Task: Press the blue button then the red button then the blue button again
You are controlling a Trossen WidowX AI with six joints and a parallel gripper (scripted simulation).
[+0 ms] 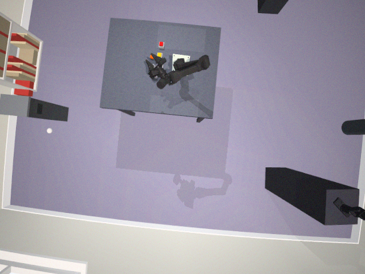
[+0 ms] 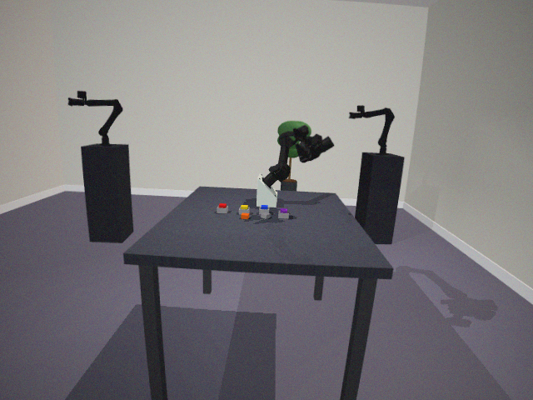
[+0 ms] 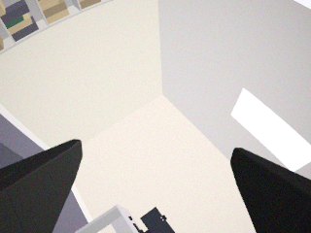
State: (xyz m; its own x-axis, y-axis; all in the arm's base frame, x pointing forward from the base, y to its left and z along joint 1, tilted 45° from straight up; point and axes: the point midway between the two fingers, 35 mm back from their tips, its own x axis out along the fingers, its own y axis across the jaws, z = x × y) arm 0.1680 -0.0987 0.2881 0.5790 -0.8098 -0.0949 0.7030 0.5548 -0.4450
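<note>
Right now the blue button is 3 cm behind my gripper tip, 12 cm to the right of it and 35 cm below it. The rest, counted from my gripper tip: grey block: 4 cm ahead, 12 cm to the right, 37 cm below; then purple button: 3 cm ahead, 3 cm to the right, 35 cm below; then yellow button: 1 cm behind, 22 cm to the right, 35 cm below.
</note>
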